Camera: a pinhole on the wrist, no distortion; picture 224 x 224 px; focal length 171.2 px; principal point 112.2 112.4 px. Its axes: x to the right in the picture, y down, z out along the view. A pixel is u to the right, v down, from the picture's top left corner.
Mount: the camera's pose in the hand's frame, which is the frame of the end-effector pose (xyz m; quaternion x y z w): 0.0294 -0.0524 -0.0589 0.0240 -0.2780 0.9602 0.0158
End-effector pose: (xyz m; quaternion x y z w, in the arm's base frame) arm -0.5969 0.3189 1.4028 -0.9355 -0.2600 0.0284 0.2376
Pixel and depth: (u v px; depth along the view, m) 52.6 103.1 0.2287
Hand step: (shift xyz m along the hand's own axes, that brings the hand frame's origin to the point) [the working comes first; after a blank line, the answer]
In the camera's frame: -0.0796 -0.0124 0.2287

0.1180 -0.1655 0.1364
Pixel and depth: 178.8 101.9 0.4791
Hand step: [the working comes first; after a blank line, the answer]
In the camera's frame: 0.1864 -0.0294 0.4791

-0.1375 -0.2805 0.3715
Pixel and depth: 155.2 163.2 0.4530
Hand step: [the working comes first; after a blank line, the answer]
In the camera's frame: 0.1138 0.1344 0.4530

-0.0732 -0.4062 0.2582
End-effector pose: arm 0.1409 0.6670 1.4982 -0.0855 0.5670 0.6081 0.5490
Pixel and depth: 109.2 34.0 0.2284
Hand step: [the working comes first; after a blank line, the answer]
In the camera's frame: -0.0040 -0.1046 0.2284

0.0465 -0.0862 0.1895
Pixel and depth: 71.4 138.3 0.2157
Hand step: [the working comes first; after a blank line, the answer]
In the camera's frame: -0.0514 0.0326 0.2157

0.0873 -0.1962 0.1030
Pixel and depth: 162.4 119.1 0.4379
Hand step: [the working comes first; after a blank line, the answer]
In the camera's frame: 0.1284 0.0171 0.4379

-0.0832 -0.2988 0.3087
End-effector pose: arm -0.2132 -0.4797 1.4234 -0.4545 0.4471 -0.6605 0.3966
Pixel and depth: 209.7 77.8 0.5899
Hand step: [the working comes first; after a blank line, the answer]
In the camera's frame: 0.3360 -0.1192 0.5899

-0.2788 -0.2613 0.5211
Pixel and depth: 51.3 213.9 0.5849
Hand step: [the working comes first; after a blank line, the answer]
In the camera's frame: -0.2081 0.3468 0.5849

0.2438 -0.6616 0.2387
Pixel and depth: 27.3 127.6 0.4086
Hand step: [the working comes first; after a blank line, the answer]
In the camera's frame: -0.2026 0.0363 0.4086

0.2454 -0.3049 0.2556
